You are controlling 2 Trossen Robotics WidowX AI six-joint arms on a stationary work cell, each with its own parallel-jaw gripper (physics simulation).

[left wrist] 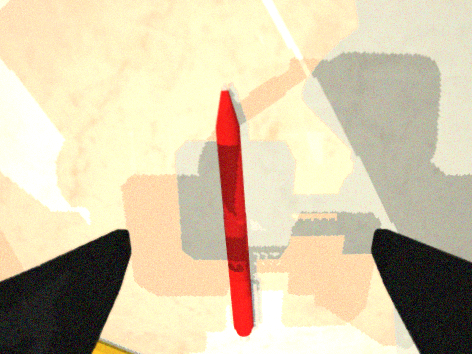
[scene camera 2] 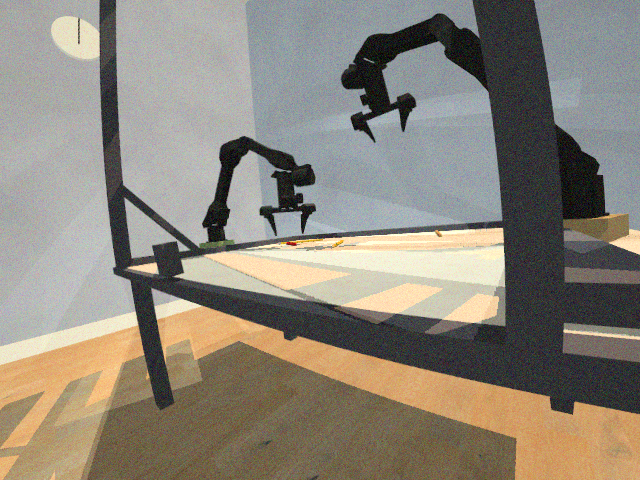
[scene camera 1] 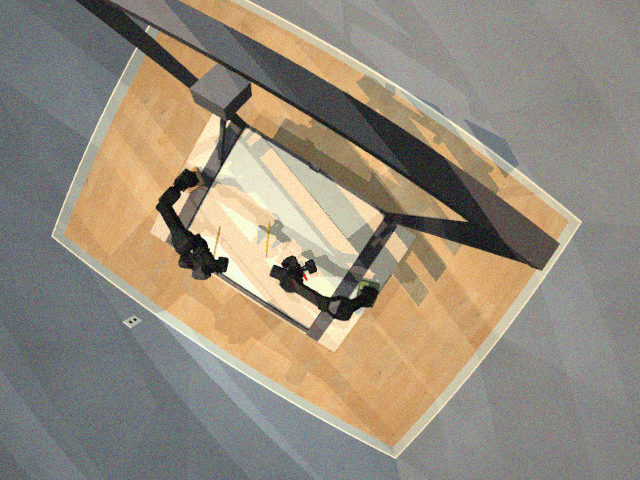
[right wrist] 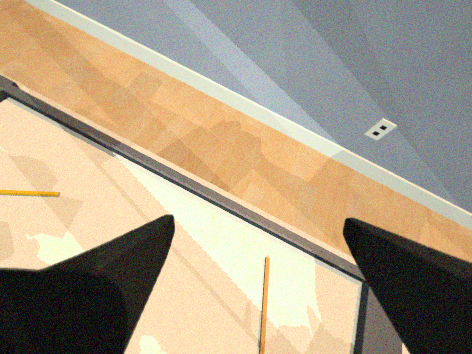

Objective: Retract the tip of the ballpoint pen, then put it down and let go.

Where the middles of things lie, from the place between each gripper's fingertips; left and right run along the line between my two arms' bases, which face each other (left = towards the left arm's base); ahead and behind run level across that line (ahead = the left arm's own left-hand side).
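Labels:
My right hand is 15 cm past the red ballpoint pen [left wrist: 243,290], 33 cm to the right of it and 31 cm above it. As for my left hand, the pen lies 1 cm ahead of it, 1 cm to the left of it and 3 cm below it.

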